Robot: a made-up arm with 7 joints.
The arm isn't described. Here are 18 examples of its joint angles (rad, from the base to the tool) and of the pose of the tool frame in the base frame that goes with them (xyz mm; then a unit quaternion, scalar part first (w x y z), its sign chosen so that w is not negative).
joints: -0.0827 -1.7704 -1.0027 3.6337 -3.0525 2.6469 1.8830
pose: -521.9 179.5 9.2 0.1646 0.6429 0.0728 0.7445
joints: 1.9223 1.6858 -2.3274 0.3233 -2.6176 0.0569 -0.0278
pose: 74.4 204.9 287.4 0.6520 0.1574 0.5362 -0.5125
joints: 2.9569 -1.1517 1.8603 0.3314 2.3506 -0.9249 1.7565
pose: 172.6 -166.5 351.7 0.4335 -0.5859 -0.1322 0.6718
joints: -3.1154 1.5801 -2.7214 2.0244 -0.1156 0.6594 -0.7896
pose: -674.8 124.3 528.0 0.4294 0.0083 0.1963 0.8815
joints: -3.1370 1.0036 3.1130 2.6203 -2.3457 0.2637 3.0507
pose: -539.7 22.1 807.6 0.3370 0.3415 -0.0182 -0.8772
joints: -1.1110 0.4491 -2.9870 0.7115 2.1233 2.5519 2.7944
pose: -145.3 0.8 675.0 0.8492 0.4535 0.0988 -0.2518
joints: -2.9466 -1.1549 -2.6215 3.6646 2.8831 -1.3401 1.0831
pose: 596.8 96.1 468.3 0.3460 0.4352 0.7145 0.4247
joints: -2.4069 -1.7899 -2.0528 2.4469 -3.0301 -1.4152 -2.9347
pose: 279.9 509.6 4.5 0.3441 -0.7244 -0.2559 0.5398
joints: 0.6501 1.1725 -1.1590 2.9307 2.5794 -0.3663 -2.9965
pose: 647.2 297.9 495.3 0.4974 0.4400 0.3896 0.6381
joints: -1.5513 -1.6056 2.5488 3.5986 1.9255 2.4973 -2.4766
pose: -157.5 613.2 233.6 0.5321 0.7238 -0.4336 0.0711
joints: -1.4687 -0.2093 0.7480 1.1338 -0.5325 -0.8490 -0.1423
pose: 283.4 -77.0 748.9 0.4309 0.5311 0.1691 0.7097
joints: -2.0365 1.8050 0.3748 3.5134 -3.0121 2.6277 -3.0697
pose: -335.2 -513.9 213.9 0.7565 -0.4295 0.3871 0.3058
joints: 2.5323 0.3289 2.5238 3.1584 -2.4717 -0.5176 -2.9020
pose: -115.6 85.9 956.4 0.1617 0.0860 -0.0221 0.9828
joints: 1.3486 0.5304 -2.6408 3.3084 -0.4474 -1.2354 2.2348
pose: 78.3 426.3 707.0 0.1376 -0.3096 -0.7571 -0.5586
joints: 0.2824 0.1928 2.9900 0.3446 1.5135 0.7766 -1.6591
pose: -189.9 -32.0 416.9 0.2275 0.2200 -0.8708 0.3761
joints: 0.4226 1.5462 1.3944 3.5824 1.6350 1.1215 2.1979
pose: 730.1 192.5 306.0 0.4630 0.1380 0.1152 0.8679
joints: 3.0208 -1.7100 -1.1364 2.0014 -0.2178 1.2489 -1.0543
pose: 649.3 256.4 272.0 0.7291 -0.3441 -0.5329 -0.2571
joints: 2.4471 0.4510 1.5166 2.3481 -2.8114 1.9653 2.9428
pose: -374.6 129.5 885.9 0.7631 -0.5559 0.2946 0.1479
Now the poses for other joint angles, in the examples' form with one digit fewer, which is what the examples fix.
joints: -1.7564 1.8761 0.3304 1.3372 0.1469 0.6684 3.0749
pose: 75 -322 -285 0.221 -0.618 -0.517 -0.549
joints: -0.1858 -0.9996 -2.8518 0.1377 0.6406 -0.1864 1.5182
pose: -270 34 123 0.217 0.804 0.488 0.262
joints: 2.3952 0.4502 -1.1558 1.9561 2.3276 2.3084 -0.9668
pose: -205 426 752 0.688 0.110 -0.652 0.299
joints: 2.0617 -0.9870 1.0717 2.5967 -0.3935 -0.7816 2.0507
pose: 239 -598 629 0.506 0.577 -0.209 0.606
